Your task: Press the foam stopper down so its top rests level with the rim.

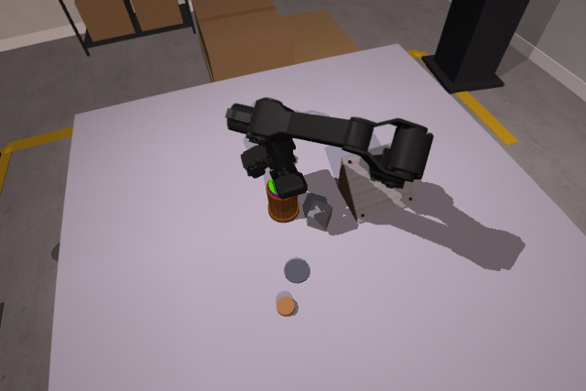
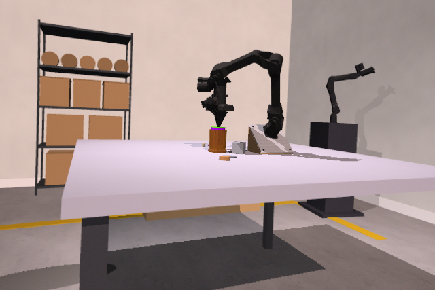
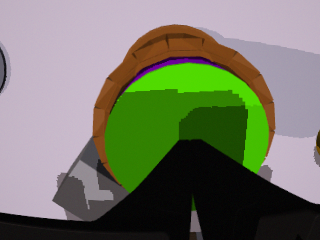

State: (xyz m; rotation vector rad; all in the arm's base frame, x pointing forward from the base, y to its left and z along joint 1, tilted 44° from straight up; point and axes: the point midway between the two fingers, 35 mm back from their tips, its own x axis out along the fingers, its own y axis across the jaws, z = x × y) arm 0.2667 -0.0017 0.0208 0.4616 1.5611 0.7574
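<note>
My hand is 50 mm above the bright green foam stopper. Also, from my hand: orange disc 260 mm to the left, 140 mm below, 40 mm ahead; grey cube 120 mm below, 80 mm behind, 50 mm to the left; dark grey disc 180 mm to the left, 150 mm below.
</note>
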